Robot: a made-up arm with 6 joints. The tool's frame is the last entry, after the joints. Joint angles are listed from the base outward. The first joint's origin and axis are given. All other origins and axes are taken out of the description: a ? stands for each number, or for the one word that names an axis. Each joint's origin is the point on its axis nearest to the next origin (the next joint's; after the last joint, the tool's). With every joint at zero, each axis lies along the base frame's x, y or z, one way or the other. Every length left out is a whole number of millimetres.
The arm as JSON. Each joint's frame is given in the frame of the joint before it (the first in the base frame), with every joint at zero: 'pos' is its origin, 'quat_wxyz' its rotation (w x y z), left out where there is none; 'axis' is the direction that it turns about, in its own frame. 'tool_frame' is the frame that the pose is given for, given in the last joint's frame.
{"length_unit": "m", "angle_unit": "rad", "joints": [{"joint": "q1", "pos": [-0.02, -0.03, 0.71], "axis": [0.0, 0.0, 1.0]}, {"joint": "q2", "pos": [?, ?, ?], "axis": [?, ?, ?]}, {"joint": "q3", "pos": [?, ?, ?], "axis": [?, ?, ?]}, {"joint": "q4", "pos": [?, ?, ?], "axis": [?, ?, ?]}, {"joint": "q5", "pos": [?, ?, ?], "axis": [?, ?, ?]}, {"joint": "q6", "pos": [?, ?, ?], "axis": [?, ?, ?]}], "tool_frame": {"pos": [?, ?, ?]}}
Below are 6 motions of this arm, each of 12 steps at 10 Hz.
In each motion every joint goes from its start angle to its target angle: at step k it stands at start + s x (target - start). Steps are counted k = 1, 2, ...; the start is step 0. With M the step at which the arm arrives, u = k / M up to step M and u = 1 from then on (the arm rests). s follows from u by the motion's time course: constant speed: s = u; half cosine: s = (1 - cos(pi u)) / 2; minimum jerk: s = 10 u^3 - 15 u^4 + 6 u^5.
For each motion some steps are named. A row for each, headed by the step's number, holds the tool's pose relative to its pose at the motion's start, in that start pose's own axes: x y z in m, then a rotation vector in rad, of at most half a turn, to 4 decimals.
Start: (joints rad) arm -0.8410 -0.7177 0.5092 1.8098 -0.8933 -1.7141
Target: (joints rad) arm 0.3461 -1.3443 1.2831 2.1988 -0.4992 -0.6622
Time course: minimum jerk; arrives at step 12
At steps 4, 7, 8, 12:
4: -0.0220 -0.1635 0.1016 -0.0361 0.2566 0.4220
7: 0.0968 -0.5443 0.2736 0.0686 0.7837 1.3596
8: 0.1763 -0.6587 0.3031 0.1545 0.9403 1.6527
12: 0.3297 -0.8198 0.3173 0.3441 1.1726 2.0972

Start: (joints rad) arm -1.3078 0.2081 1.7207 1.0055 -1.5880 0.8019
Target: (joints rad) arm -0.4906 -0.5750 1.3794 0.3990 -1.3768 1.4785
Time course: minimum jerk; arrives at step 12
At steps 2, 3, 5, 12:
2: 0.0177 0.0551 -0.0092 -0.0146 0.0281 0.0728
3: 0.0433 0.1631 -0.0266 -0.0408 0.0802 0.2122
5: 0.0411 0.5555 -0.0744 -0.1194 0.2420 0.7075
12: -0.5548 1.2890 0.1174 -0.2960 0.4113 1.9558

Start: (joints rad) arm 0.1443 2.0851 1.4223 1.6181 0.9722 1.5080
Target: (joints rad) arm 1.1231 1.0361 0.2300 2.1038 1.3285 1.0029
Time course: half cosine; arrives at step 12
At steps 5, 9, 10, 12:
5: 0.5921 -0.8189 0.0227 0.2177 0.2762 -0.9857
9: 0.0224 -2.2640 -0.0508 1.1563 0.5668 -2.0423
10: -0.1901 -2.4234 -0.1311 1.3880 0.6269 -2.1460
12: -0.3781 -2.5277 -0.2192 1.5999 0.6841 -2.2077

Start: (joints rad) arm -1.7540 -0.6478 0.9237 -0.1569 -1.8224 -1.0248
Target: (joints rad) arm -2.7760 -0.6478 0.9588 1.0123 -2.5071 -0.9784
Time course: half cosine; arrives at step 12
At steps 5, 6, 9, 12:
5: -0.1002 0.0268 -0.0310 0.2232 -0.1085 -0.1068
6: -0.1338 0.0340 -0.0525 0.3056 -0.1595 -0.1466
9: -0.2159 0.0466 -0.1361 0.5428 -0.3312 -0.2518
12: -0.2438 0.0487 -0.1798 0.6461 -0.4141 -0.2912

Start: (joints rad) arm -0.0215 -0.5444 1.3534 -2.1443 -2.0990 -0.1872
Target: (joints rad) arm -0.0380 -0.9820 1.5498 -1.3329 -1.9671 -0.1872
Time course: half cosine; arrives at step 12
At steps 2, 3, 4, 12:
2: -0.0191 -0.0278 0.0029 0.0357 0.0250 -0.0384
3: -0.0426 -0.0603 0.0068 0.0783 0.0537 -0.0840
4: -0.0743 -0.1018 0.0123 0.1343 0.0895 -0.1436
12: -0.3417 -0.3605 0.0717 0.5605 0.2855 -0.5721

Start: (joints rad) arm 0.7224 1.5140 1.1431 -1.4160 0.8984 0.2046
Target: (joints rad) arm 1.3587 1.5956 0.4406 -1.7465 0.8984 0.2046
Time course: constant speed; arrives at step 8
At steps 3, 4, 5, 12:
3: -0.2547 -0.1055 -0.3034 0.3471 -0.2319 -0.0284
4: -0.3252 -0.1196 -0.4296 0.4578 -0.3129 -0.0309
5: -0.3855 -0.1223 -0.5656 0.5656 -0.3957 -0.0293
12: -0.4906 -0.0616 -1.0123 0.8683 -0.6530 0.0033

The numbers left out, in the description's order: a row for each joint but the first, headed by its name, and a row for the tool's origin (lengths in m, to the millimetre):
q2: xyz 0.0 0.03 0.0, axis 0.0 1.0 0.0
q3: xyz -0.02 0.0 0.85, axis 0.0 1.0 0.0
q4: xyz -0.01 0.0 0.95, axis 0.0 0.0 1.0
q5: xyz -0.02 0.04 0.0, axis 0.0 1.0 0.0
q6: xyz 0.0 0.0 0.13, axis 0.0 0.0 1.0
tool: xyz 0.03 -0.02 0.0

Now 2 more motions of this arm.
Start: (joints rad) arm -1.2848 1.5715 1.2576 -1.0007 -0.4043 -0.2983
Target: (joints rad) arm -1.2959 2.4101 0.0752 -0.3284 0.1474 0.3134
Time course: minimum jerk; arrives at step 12
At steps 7, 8, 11, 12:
7: 0.1841 0.0673 0.3147 0.2407 0.2237 0.7934
8: 0.2133 0.1068 0.3511 0.2785 0.2457 0.9699
11: 0.2482 0.1772 0.3846 0.3214 0.2658 1.2378
12: 0.2489 0.1791 0.3851 0.3222 0.2662 1.2445

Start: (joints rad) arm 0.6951 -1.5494 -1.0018 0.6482 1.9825 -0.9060
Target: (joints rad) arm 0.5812 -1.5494 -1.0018 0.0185 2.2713 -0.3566
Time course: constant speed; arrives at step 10
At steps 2, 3, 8, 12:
2: -0.0087 0.0138 0.0160 0.0181 0.1189 0.1458
3: -0.0134 0.0212 0.0233 0.0322 0.1769 0.2204
8: -0.0427 0.0639 0.0533 0.1508 0.4476 0.6065
12: -0.0575 0.0833 0.0636 0.2204 0.5450 0.7656

